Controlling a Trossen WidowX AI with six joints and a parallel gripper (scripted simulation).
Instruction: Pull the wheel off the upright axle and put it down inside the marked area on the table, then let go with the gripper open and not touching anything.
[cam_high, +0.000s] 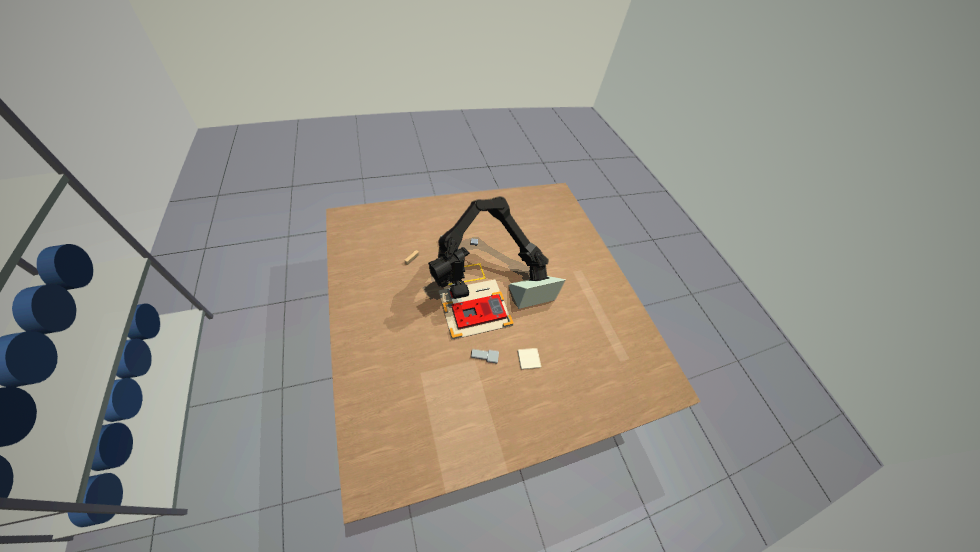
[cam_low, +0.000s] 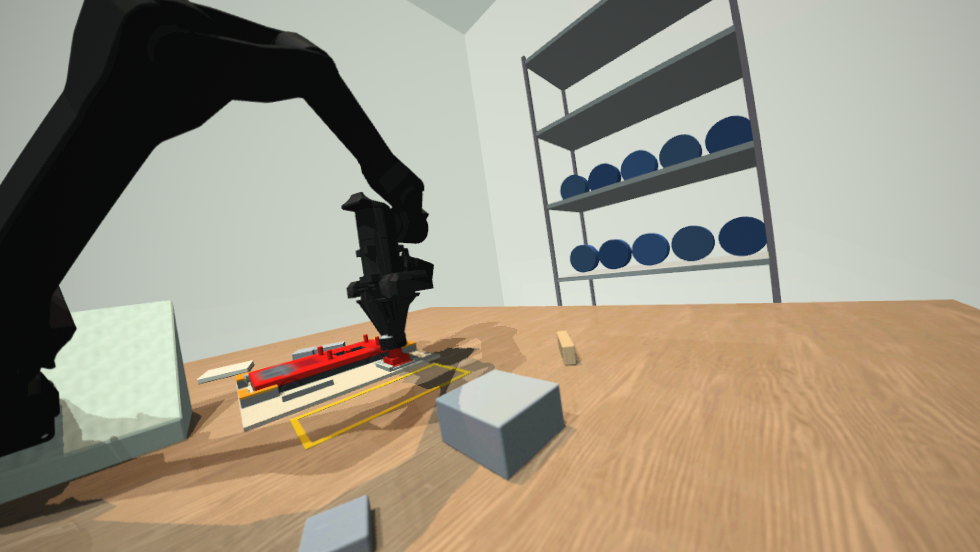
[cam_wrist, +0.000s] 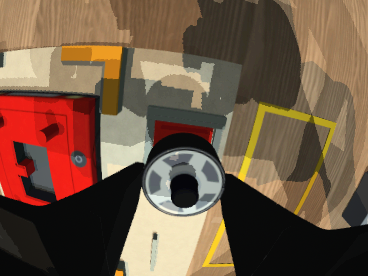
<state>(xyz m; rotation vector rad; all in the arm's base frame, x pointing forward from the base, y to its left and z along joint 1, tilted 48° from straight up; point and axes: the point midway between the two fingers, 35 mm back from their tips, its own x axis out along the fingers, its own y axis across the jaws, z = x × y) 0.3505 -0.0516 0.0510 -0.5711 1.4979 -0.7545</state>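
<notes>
Now: the upright axle 1 cm below my gripper tip. Also, from my gripper tip: wheel: right at my gripper tip; then small wooden block: 12 cm ahead, 23 cm to the right, 3 cm below; then grey block: 6 cm behind, 26 cm to the right, 2 cm below.
</notes>
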